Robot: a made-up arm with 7 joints. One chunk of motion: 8 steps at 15 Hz.
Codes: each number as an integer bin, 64 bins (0 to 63) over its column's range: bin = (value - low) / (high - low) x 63, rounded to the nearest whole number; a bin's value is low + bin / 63 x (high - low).
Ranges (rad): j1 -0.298..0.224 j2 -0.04..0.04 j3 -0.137..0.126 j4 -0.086..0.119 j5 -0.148..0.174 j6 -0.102..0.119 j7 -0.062..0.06
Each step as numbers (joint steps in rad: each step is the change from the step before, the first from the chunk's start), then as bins.
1 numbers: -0.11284 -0.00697 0.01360 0.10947 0.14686 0.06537 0.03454
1 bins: 22 26 36 60 58 48 50
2 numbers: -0.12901 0.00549 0.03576 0.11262 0.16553 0.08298 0.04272
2 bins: 20 36 41 61 61 53 54
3 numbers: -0.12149 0.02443 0.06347 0.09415 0.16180 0.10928 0.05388
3 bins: 21 51 48 55 61 60 60
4 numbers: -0.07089 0.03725 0.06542 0.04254 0.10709 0.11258 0.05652
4 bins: 27 61 48 40 50 61 61
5 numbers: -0.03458 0.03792 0.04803 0.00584 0.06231 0.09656 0.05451
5 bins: 32 61 44 28 41 57 60
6 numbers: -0.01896 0.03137 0.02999 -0.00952 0.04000 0.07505 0.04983
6 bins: 34 56 40 24 37 50 58
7 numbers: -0.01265 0.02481 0.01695 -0.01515 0.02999 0.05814 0.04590
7 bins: 34 51 37 22 35 46 56
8 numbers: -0.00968 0.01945 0.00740 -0.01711 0.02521 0.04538 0.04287
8 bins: 35 47 35 21 34 42 54
